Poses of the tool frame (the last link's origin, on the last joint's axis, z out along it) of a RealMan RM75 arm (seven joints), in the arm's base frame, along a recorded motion.
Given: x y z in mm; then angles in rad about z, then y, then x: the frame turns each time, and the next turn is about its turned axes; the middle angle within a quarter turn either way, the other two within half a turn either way.
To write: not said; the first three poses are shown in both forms.
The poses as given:
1: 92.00, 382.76, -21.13, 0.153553, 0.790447, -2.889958
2: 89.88, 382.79, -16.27, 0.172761, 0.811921, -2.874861
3: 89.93, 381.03, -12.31, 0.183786, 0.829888, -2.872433
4: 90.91, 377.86, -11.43, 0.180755, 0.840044, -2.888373
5: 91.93, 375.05, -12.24, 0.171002, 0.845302, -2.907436
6: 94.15, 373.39, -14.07, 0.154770, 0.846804, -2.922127
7: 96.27, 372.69, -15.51, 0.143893, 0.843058, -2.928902
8: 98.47, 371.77, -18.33, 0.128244, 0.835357, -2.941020
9: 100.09, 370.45, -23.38, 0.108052, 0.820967, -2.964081
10: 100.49, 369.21, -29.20, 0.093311, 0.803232, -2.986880
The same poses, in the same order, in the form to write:
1: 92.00, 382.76, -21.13, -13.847, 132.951, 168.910
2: 89.88, 382.79, -16.27, -14.034, 131.588, 169.264
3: 89.93, 381.03, -12.31, -13.672, 130.591, 170.031
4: 90.91, 377.86, -11.43, -12.655, 130.252, 171.194
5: 91.93, 375.05, -12.24, -11.627, 130.196, 172.114
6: 94.15, 373.39, -14.07, -10.895, 130.278, 172.287
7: 96.27, 372.69, -15.51, -10.650, 130.556, 172.113
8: 98.47, 371.77, -18.33, -10.218, 131.107, 172.016
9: 100.09, 370.45, -23.38, -9.338, 132.129, 172.417
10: 100.49, 369.21, -29.20, -8.458, 133.321, 173.118
